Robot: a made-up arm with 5 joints.
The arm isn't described. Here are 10 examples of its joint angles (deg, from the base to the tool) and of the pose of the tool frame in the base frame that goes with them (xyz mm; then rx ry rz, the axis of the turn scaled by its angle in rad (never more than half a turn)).
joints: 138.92 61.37 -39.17 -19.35 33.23
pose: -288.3 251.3 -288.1 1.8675 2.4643 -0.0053
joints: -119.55 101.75 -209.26 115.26 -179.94
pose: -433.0 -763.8 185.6 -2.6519 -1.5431 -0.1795
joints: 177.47 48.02 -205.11 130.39 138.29
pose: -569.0 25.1 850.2 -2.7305 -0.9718 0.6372
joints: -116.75 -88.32 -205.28 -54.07 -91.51
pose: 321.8 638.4 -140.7 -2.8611 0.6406 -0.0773
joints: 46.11 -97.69 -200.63 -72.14 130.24
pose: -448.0 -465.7 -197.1 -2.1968 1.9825 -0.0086
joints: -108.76 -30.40 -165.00 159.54 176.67
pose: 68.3 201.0 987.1 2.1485 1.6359 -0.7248
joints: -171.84 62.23 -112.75 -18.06 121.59
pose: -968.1 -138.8 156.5 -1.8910 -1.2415 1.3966
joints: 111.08 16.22 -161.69 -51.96 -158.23
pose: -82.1 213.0 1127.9 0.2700 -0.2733 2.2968
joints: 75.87 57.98 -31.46 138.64 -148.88
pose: 27.5 109.2 -28.0 0.1144 -0.2780 1.8555
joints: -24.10 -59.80 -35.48 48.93 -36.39
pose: 316.1 -141.4 616.3 2.5575 0.2753 0.9512
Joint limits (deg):
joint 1: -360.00..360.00
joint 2: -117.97..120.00
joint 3: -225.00..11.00
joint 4: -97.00..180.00
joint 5: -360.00..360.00
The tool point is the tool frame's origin. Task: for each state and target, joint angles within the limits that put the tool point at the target. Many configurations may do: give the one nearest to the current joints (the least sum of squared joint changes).
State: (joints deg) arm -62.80 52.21 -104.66 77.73 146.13
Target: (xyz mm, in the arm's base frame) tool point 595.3 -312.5 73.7
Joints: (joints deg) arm -27.70 34.50 -80.32 95.92 146.13
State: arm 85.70 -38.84 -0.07 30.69 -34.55
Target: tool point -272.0 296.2 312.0
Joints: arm 132.56 -45.74 -12.07 27.77 -34.55
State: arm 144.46 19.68 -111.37 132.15 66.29
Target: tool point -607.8 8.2 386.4
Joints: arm 179.23 17.92 -91.18 141.18 66.29
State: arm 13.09 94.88 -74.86 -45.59 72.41
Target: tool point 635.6 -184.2 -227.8
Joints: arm -16.16 74.21 -74.18 -54.32 72.41
